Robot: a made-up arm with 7 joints. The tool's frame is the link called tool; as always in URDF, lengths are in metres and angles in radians.
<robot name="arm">
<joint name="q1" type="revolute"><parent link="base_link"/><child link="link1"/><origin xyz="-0.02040 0.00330 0.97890"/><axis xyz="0 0 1"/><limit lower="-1.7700" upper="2.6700"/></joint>
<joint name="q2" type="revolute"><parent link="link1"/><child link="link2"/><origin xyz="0.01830 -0.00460 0.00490" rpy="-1.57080 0.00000 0.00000"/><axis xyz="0 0 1"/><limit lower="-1.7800" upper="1.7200"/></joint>
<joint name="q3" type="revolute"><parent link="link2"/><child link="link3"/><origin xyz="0.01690 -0.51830 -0.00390" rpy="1.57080 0.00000 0.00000"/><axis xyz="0 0 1"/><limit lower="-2.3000" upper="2.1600"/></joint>
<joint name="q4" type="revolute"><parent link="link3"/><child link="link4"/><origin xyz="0.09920 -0.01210 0.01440" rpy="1.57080 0.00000 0.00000"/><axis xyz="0 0 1"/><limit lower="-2.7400" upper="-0.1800"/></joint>
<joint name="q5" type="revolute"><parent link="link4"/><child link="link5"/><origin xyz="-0.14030 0.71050 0.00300" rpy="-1.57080 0.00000 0.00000"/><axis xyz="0 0 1"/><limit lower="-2.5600" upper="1.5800"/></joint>
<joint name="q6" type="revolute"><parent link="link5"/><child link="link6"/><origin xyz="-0.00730 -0.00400 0.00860" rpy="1.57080 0.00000 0.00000"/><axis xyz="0 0 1"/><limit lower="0.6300" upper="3.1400"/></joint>
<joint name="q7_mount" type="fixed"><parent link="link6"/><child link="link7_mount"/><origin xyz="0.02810 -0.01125 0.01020"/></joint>
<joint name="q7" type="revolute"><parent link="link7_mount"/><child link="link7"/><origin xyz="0.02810 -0.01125 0.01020" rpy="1.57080 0.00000 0.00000"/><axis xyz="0 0 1"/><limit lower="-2.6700" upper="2.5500"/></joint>
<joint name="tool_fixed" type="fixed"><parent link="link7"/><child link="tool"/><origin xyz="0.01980 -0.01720 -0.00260" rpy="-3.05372 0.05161 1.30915"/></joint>
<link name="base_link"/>
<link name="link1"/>
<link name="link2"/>
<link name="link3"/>
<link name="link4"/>
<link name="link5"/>
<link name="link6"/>
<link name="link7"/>
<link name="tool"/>
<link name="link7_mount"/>
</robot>
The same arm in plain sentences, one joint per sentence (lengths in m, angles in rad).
The arm has seven revolute joints in a row. What follows holds with every joint at zero, and every direction is one of the base frame's. Joint 1 lies 0.0204 m along -x and 0.0033 m along +y and 0.9789 m along +z from the base frame's origin and rotates about +z, from -1.77 to 2.67 rad. Joint 2 lies 0.0183 m along +x and 0.0046 m along -y and 0.0049 m along +z from joint 1 and rotates about +y, from -1.78 to 1.72 rad. Joint 3 lies 0.0169 m along +x and 0.0039 m along -y and 0.5183 m along +z from joint 2 and rotates about +z, from -2.3 to 2.16 rad. Joint 4 lies 0.0992 m along +x and 0.0121 m along -y and 0.0144 m along +z from joint 3 and rotates about -y, from -2.74 to -0.18 rad. Joint 5 lies 0.1403 m along -x and 0.003 m along -y and 0.7105 m along +z from joint 4 and rotates about +z, from -2.56 to 1.58 rad. Joint 6 lies 0.0073 m along -x and 0.004 m along -y and 0.0086 m along +z from joint 5 and rotates about -y, from 0.63 to 3.14 rad. Joint 7 lies 0.0562 m along +x and 0.0204 m along -y and 0.0225 m along -z from joint 6 and rotates about -z, from -2.67 to 2.55 rad. The tool frame, which is the frame that the pose is given for, lies 0.0198 m along +x and 0.0172 m along +y and 0.0026 m along +z from joint 7; its axes are the base frame's turned by roll 0.0879, pitch -0.0516 and yaw -1.3092 rad (as in URDF: about the fixed x, then y, then z).
